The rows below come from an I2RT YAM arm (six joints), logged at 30 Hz.
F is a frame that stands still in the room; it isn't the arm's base.
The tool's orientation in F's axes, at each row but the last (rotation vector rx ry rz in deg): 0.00 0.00 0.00; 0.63 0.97 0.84; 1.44 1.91 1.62; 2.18 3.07 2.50; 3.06 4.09 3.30; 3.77 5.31 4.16; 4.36 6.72 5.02; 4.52 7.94 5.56; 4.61 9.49 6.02; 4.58 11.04 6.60
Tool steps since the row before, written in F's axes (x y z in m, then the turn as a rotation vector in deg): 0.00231 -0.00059 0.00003 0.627 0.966 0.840; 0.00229 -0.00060 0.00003 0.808 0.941 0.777; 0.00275 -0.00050 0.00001 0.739 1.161 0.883; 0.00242 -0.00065 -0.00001 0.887 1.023 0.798; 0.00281 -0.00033 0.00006 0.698 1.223 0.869; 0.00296 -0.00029 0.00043 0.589 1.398 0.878; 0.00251 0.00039 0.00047 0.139 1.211 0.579; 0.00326 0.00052 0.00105 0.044 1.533 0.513; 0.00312 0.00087 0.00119 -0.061 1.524 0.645; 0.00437 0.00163 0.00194 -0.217 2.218 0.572
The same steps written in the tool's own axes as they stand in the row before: 0.00231 -0.00059 0.00003 0.627 0.966 0.840; 0.00228 -0.00063 0.00008 0.809 0.938 0.780; 0.00273 -0.00058 0.00011 0.742 1.162 0.878; 0.00239 -0.00075 0.00015 0.888 1.015 0.807; 0.00277 -0.00048 0.00028 0.707 1.229 0.854; 0.00288 -0.00046 0.00073 0.611 1.411 0.841; 0.00247 0.00022 0.00074 0.183 1.238 0.505; 0.00313 0.00031 0.00146 0.131 1.561 0.403; 0.00297 0.00066 0.00163 0.006 1.574 0.515; 0.00410 0.00132 0.00264 -0.048 2.271 0.366
